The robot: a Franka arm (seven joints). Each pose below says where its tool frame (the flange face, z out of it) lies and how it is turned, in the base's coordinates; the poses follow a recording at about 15 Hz.
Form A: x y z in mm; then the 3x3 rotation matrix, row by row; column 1 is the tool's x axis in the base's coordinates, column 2 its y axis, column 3 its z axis. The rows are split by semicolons.
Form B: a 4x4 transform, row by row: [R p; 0 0 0 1], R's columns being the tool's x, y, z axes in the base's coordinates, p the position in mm. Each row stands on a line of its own. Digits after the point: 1 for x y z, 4 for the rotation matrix.
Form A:
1: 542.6 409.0 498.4; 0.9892 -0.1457 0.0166; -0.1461 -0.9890 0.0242; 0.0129 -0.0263 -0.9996
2: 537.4 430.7 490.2; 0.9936 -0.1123 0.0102; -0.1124 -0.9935 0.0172; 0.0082 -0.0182 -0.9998
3: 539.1 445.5 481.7; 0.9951 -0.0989 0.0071; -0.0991 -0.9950 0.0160; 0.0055 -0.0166 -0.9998
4: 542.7 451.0 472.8; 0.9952 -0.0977 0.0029; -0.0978 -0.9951 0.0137; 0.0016 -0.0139 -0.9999
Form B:
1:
0.9892 -0.1457 0.0166 542.6
-0.1461 -0.9890 0.0242 409.0
0.0129 -0.0263 -0.9996 498.4
0 0 0 1

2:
0.9936 -0.1123 0.0102 537.4
-0.1124 -0.9935 0.0172 430.7
0.0082 -0.0182 -0.9998 490.2
0 0 0 1

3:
0.9951 -0.0989 0.0071 539.1
-0.0991 -0.9950 0.0160 445.5
0.0055 -0.0166 -0.9998 481.7
0 0 0 1

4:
0.9952 -0.0977 0.0029 542.7
-0.0978 -0.9951 0.0137 451.0
0.0016 -0.0139 -0.9999 472.8
0 0 0 1

